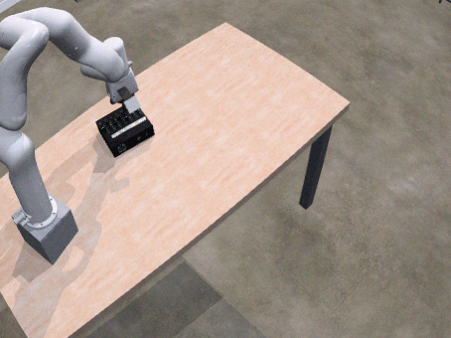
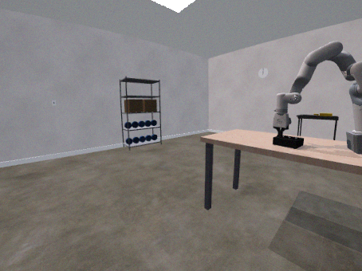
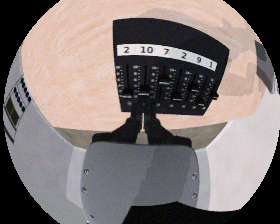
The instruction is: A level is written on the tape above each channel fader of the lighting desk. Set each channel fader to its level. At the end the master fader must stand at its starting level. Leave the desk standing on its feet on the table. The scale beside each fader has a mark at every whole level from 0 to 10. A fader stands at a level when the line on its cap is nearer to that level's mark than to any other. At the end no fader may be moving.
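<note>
The fader cap is 30 mm to the right of my hand, 30 mm behind it and 10 mm below it.
</note>
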